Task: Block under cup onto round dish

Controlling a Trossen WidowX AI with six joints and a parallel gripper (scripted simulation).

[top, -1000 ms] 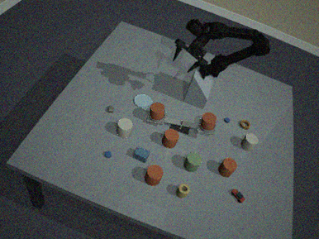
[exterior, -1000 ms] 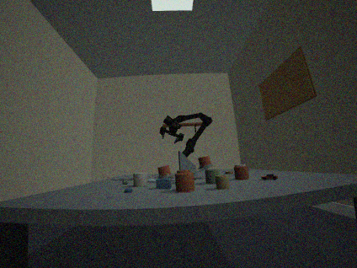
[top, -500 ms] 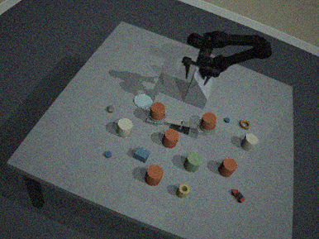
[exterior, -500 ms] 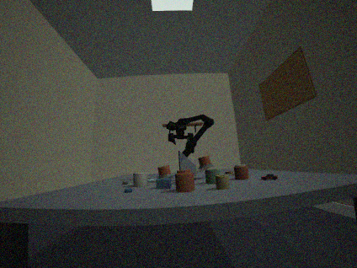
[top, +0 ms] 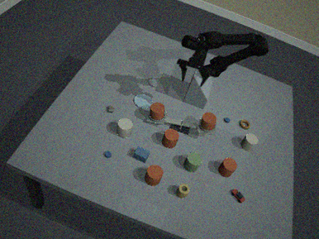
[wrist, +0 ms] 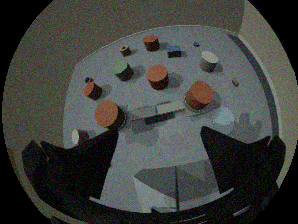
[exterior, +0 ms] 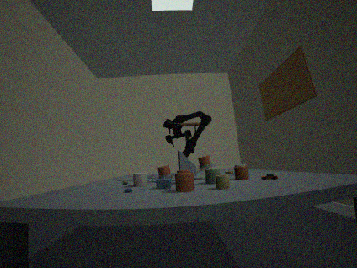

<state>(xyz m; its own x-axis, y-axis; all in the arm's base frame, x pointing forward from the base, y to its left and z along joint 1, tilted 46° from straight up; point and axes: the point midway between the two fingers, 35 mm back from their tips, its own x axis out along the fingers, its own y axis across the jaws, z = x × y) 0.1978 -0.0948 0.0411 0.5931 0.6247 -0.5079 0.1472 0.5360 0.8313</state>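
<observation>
My gripper tip is 19 cm above the greenish block, 11 cm to the left of it and 9 cm short of it. Round my gripper tip: blue box (34 cm ahead, 21 cm below, 10 cm to the right); then pale blue round dish (23 cm below, 21 cm to the right).
</observation>
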